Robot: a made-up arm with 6 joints. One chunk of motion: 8 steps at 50 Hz.
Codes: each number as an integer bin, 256 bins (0 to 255) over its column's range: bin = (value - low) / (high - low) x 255, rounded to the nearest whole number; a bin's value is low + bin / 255 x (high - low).
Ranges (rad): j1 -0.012..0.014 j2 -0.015..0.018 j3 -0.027..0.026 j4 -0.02..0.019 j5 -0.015..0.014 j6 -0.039..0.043
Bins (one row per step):
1: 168 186 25 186 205 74
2: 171 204 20 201 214 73
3: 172 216 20 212 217 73
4: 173 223 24 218 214 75
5: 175 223 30 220 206 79
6: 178 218 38 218 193 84
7: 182 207 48 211 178 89
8: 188 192 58 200 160 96
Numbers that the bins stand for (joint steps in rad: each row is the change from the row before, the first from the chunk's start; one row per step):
1: 0.00513 0.00907 -0.02180 0.00845 0.00831 -0.01520
2: 0.00544 0.01140 -0.02284 0.01074 0.00934 -0.01553
3: 0.00554 0.01295 -0.02284 0.01242 0.00968 -0.01553
4: 0.00564 0.01386 -0.02201 0.01334 0.00934 -0.01488
5: 0.00584 0.01386 -0.02076 0.01365 0.00843 -0.01360
6: 0.00615 0.01321 -0.01910 0.01334 0.00695 -0.01199
7: 0.00656 0.01179 -0.01702 0.01227 0.00524 -0.01038
8: 0.00717 0.00985 -0.01495 0.01059 0.00320 -0.00813

